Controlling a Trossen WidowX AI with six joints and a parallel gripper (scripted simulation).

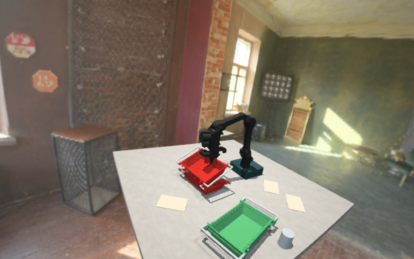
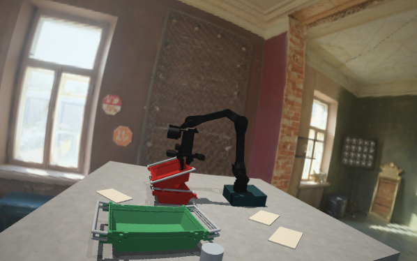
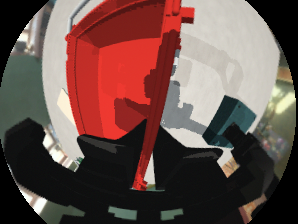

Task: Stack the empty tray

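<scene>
Right now my gripper tip is 8 cm short of the red tray and 3 cm to the right of it.
</scene>
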